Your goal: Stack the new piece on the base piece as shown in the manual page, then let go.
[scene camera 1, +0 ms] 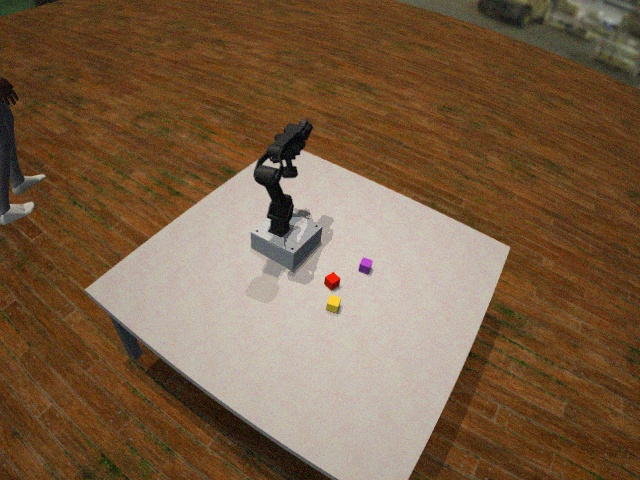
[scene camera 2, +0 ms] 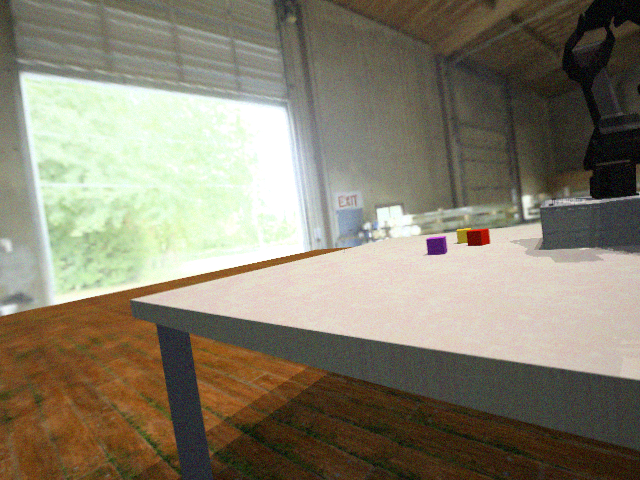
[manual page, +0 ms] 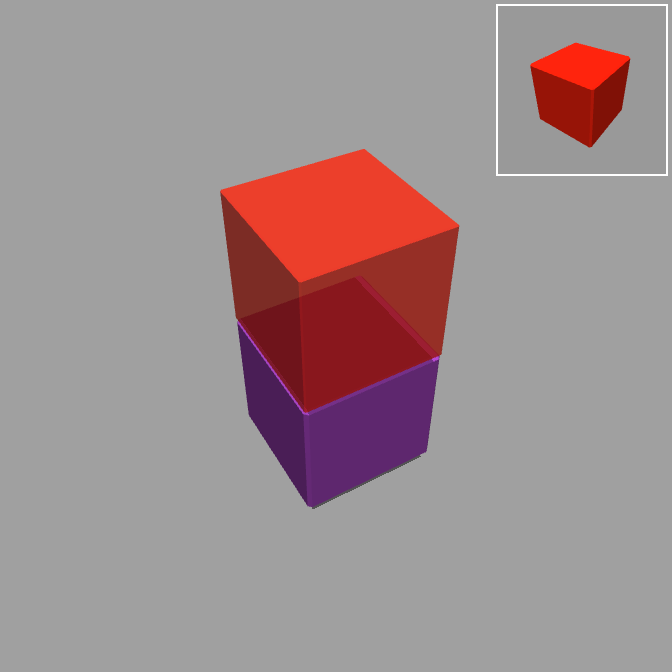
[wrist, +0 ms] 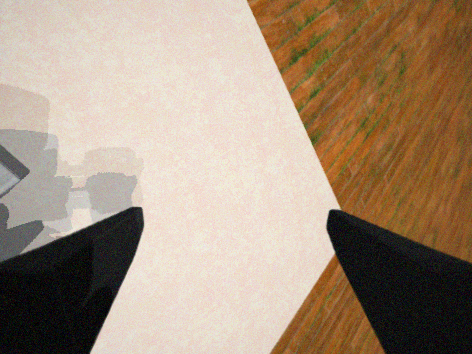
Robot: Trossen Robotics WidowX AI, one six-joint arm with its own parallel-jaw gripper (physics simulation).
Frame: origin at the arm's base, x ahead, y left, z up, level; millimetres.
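Seen in the pictures: gripper, fingertip midpoint: [scene camera 1: 277, 163] [wrist: 237, 217]; arm's base, origin of the base link: [scene camera 1: 279, 230] [scene camera 2: 614, 196].
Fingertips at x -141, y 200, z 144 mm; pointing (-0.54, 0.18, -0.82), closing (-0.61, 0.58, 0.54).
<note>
Offsets run from my fingertips to a thing's middle. Level surfaces: height alone.
A red cube @[dx +416, dy -261, dz -211 mm] [scene camera 1: 332, 281] [scene camera 2: 478, 237] lies on the white table in front of the arm's base. A yellow cube @[dx +468, dy -353, dz -211 mm] [scene camera 1: 333, 303] [scene camera 2: 463, 235] lies close to it, apart from it, and is partly hidden behind the red one in scene camera 2. A purple cube @[dx +490, dy -119, dz -211 mm] [scene camera 1: 365, 265] [scene camera 2: 436, 245] lies a little farther off, to the right of the red one in scene camera 1. None of the cubes is stacked. My gripper [wrist: 237, 217] is open and empty, high above the table and well away from the cubes. No cube shows in the wrist view.
The arm's grey base box [scene camera 1: 273, 250] [scene camera 2: 573, 227] stands on the table @[dz -232 mm] [scene camera 1: 206, 320] [scene camera 2: 361, 299] [wrist: 215, 125]. The table's edge and a corner show below the gripper in the wrist view. A person's legs [scene camera 1: 6, 149] show on the floor at the left in scene camera 1.
</note>
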